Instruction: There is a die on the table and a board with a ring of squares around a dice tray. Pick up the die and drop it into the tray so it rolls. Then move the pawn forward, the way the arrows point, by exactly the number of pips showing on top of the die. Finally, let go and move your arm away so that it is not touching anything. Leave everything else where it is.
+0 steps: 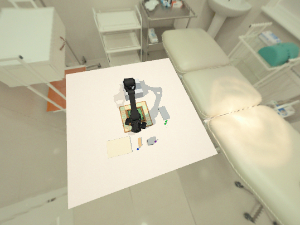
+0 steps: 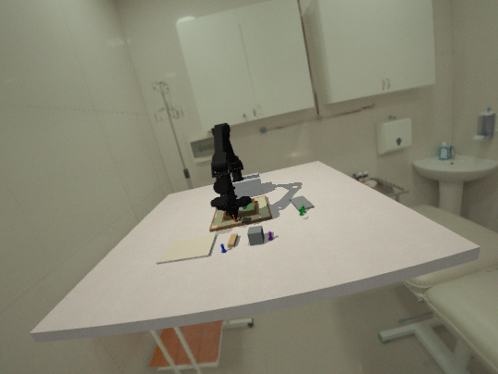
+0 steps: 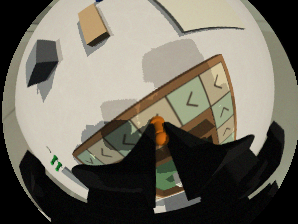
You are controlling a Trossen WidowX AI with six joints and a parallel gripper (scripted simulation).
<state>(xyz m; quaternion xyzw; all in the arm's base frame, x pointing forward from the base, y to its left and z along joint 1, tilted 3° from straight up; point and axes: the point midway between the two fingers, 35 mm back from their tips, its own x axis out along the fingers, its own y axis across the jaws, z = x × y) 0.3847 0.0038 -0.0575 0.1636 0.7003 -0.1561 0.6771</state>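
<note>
The orange-brown pawn lies 1 cm above my gripper tip. The rest, counted from my gripper tip: white die: 13 cm behind, 1 cm to the left; then wooden block: 15 cm ahead, 2 cm below; then green tray floor: 12 cm behind, 2 cm to the left, 2 cm below.
</note>
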